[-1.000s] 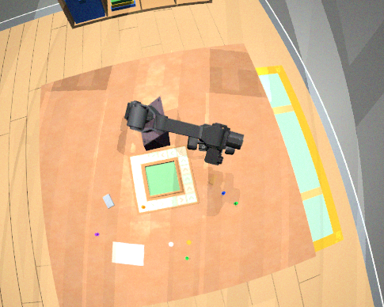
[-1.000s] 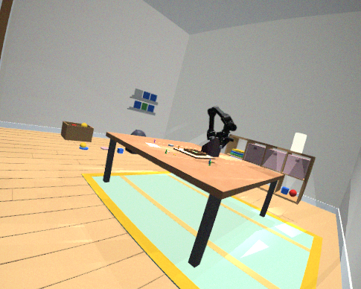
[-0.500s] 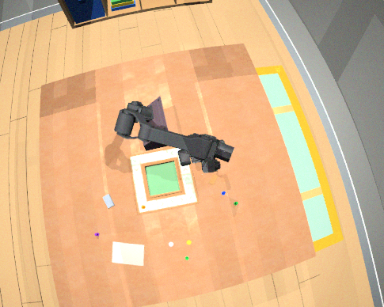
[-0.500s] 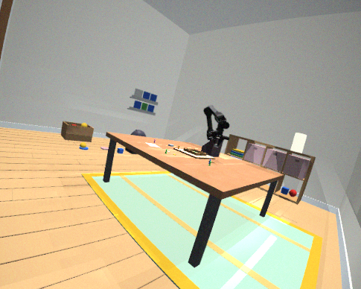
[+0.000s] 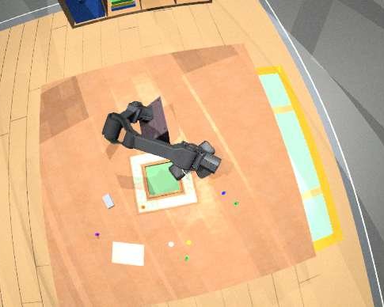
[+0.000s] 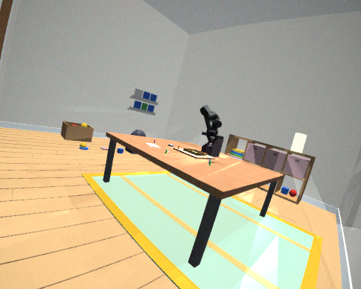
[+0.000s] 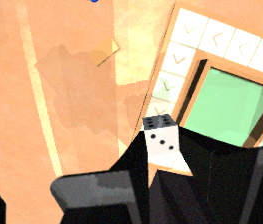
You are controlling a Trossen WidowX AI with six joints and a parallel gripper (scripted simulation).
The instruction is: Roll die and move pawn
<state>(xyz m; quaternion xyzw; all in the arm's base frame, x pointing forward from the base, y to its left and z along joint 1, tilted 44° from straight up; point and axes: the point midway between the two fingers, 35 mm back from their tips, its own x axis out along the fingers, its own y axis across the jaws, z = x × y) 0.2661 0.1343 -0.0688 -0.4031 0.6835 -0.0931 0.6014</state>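
The orange pawn lies 12 cm ahead of my gripper tip, 25 cm to the right of it and 10 cm below it. From my gripper tip the other things lie so: green dice tray (1 cm ahead, 14 cm to the right, 12 cm below); then blue pawn (13 cm ahead, 13 cm to the left, 11 cm below); then tan wedge (6 cm ahead, 9 cm to the left, 12 cm below).
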